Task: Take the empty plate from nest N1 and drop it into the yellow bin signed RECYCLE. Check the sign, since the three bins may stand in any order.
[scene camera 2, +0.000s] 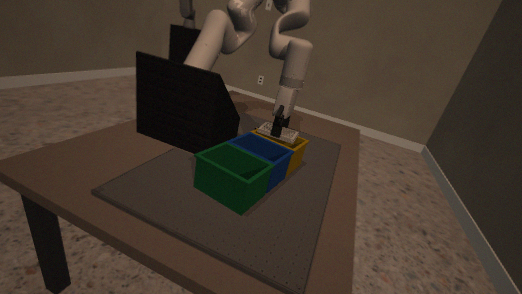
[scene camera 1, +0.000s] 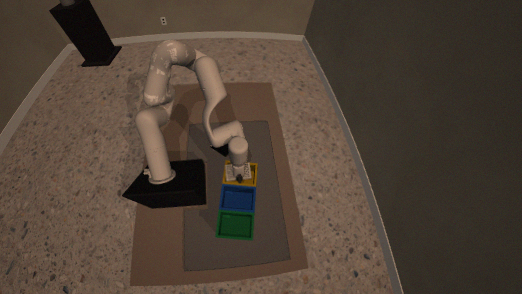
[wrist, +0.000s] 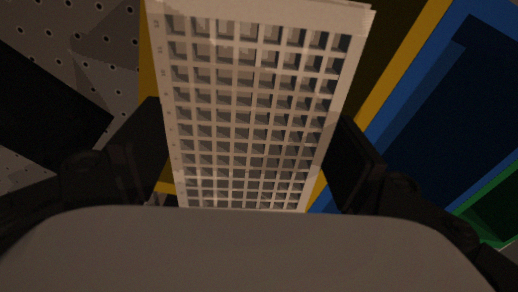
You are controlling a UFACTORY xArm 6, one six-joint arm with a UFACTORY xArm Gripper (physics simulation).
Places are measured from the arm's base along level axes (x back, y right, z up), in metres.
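Pixels of known places: gripper, fingertip midpoint: (scene camera 2: 279,132) (wrist: 250,130); arm's base at its link origin: (scene camera 2: 188,83) (scene camera 1: 162,177).
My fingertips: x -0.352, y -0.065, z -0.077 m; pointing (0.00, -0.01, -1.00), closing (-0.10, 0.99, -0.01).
Ahead of a thing's pixels: the offset from my fingertips to its top centre.
The pale plate {dx +0.002, dy +0.000, dz +0.008 m} (scene camera 1: 230,174) (scene camera 2: 291,136) (wrist: 250,115), with a grid of square, empty-looking wells, is held roughly level. My gripper (scene camera 1: 239,178) (scene camera 2: 278,130) (wrist: 250,130) is shut on its two long sides. The plate is over the yellow bin (scene camera 1: 255,175) (scene camera 2: 296,161) (wrist: 398,65), close above its rim in scene camera 2's view. In the wrist view, yellow rim shows on both sides of the plate. The plate hides much of the bin's inside. The RECYCLE sign cannot be read in these views, and I cannot make out nest N1.
The blue bin (scene camera 1: 238,199) (scene camera 2: 280,175) (wrist: 430,125) adjoins the yellow one, and the green bin (scene camera 1: 235,225) (scene camera 2: 227,182) (wrist: 501,215) follows in the row. A black block {dx +0.085, dy -0.233, dz -0.089 m} (scene camera 1: 219,149) (wrist: 45,110) lies beside the yellow bin. The arm's black base (scene camera 1: 175,192) (scene camera 2: 180,105) stands left of the bins.
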